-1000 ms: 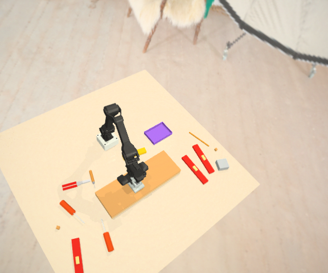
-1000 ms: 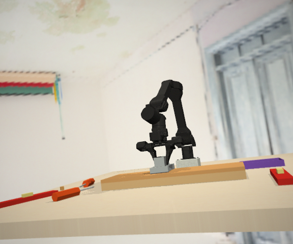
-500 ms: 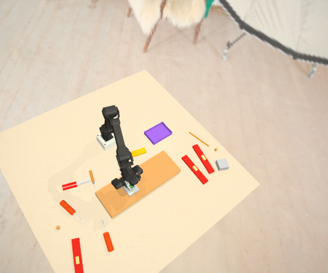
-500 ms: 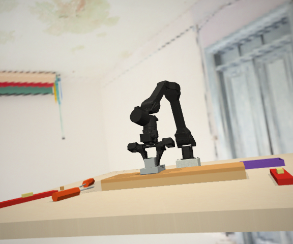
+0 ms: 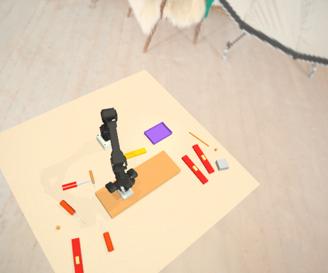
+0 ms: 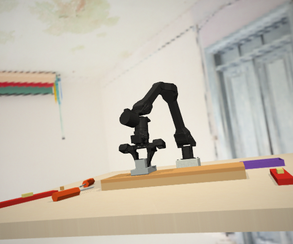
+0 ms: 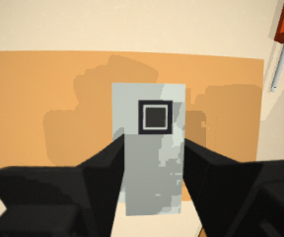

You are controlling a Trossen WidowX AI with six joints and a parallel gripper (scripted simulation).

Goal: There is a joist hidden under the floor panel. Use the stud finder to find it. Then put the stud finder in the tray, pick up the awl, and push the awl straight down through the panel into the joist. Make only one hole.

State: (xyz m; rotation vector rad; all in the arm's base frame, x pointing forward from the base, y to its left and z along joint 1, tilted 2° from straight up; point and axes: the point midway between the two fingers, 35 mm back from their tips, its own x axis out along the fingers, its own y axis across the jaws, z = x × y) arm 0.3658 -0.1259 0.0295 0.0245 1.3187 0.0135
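Now: gripper tip 45 cm to the right of the purple tray, 23 cm past it and 5 cm above it. Round my gripper tip: square indicator 3 cm above, 2 cm ahead; then awl 17 cm behind, 11 cm to the right, 6 cm below; then stud finder 2 cm above, 1 cm ahead.
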